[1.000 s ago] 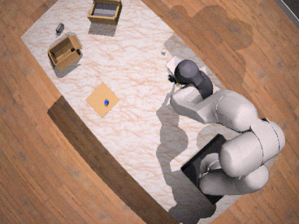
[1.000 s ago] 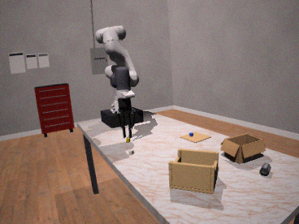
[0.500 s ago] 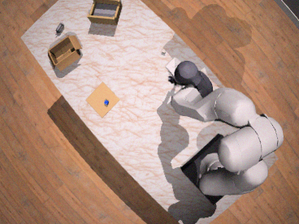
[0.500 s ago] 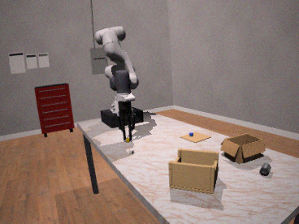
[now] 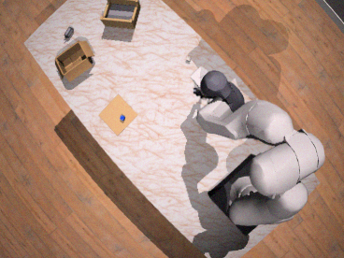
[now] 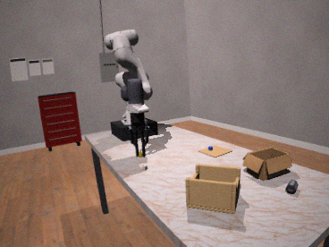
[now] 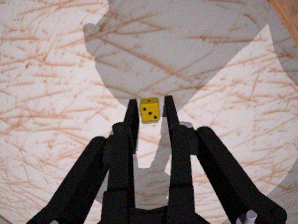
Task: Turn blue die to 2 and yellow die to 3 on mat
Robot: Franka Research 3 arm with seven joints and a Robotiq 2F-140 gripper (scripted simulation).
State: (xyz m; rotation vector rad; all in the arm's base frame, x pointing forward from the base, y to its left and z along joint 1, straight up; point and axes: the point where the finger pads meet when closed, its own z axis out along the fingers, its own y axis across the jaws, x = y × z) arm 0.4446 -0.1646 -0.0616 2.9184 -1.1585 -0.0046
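Now: hand 20 mm above the yellow die. Also, from my hand: white die: 180 mm ahead, 60 mm to the right, 20 mm below; blue die: 180 mm ahead, 360 mm to the left, 20 mm below; tan mat: 210 mm ahead, 360 mm to the left, 30 mm below.
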